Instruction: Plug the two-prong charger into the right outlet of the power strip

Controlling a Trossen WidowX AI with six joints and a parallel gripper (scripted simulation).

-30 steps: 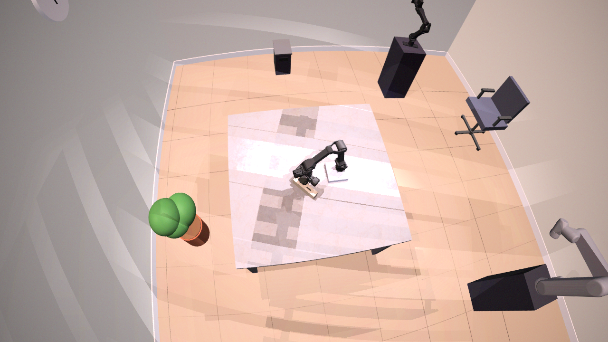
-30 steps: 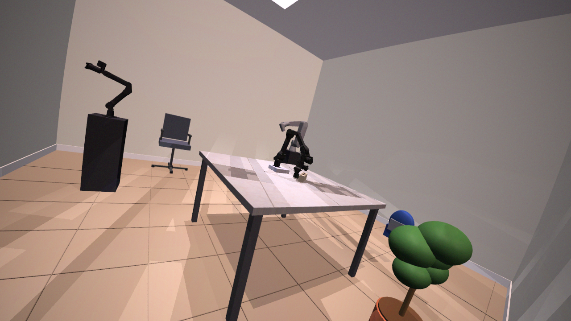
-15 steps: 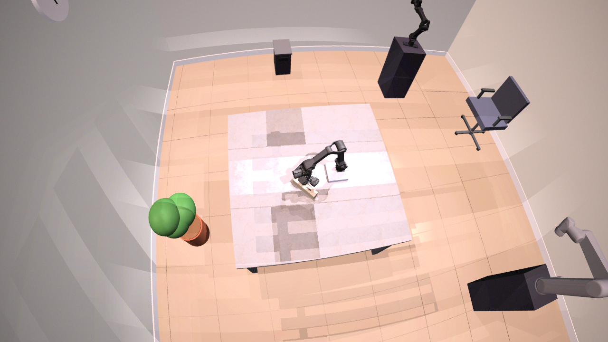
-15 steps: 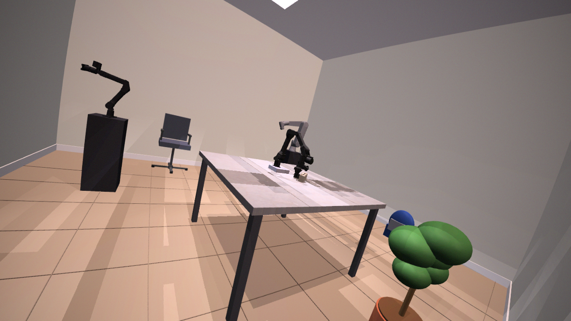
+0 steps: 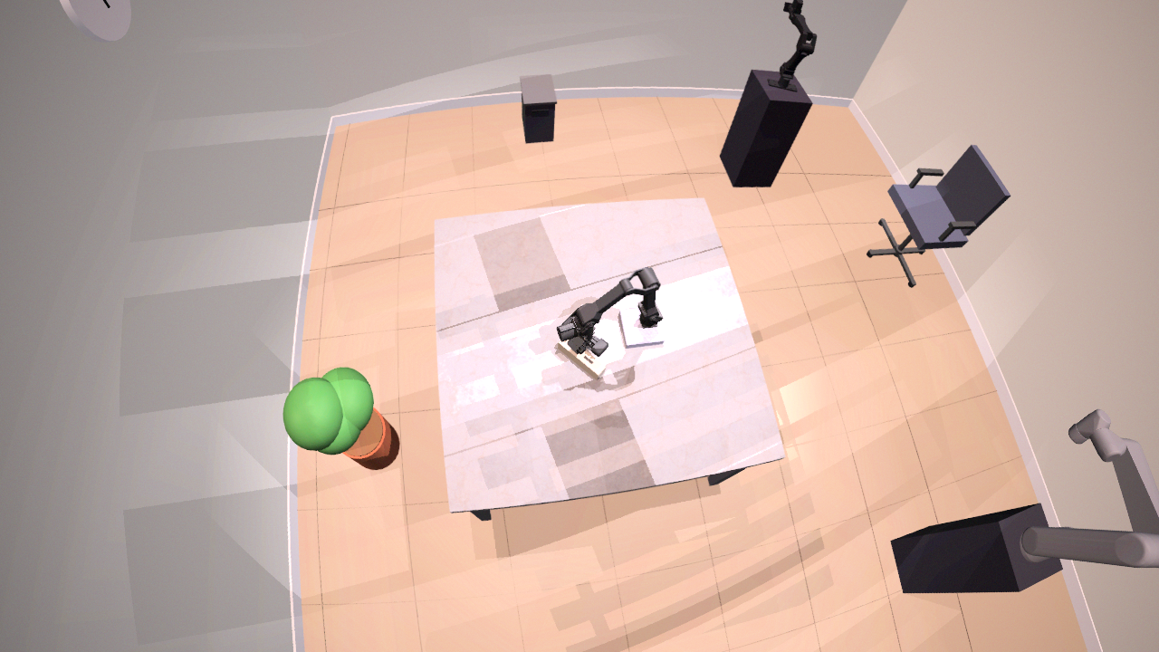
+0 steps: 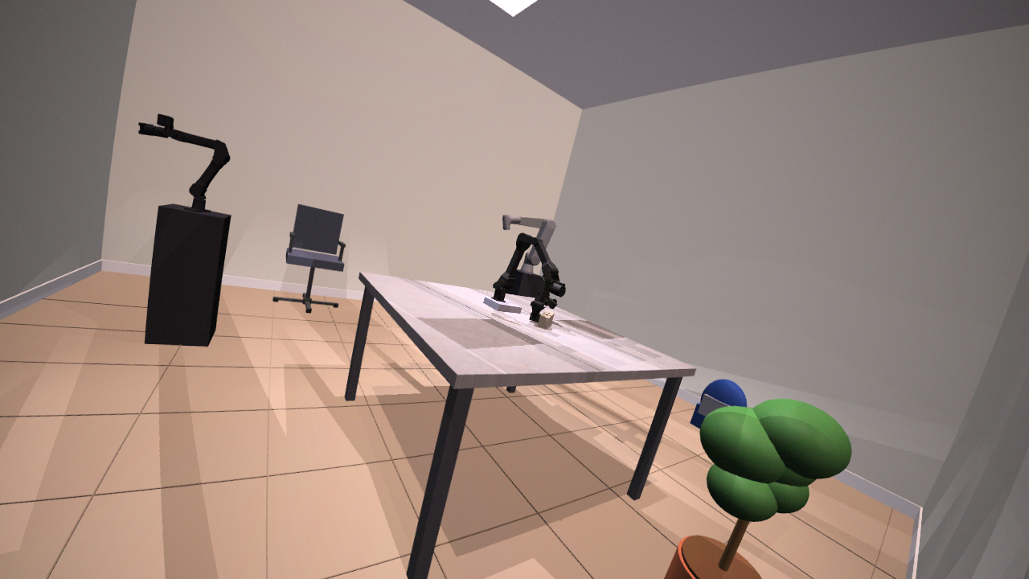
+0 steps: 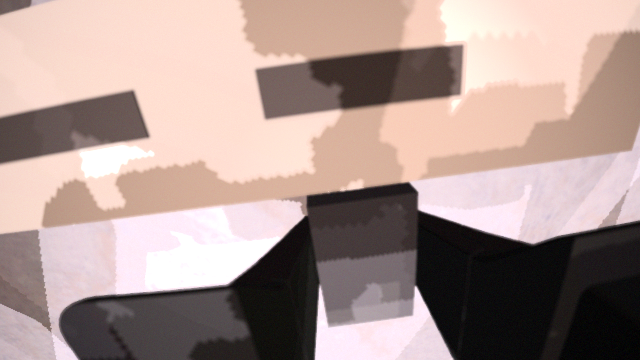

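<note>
Now: the two-prong charger 1 cm ahead of my gripper tip, 1 cm to the left of it and 1 cm above it.
</note>
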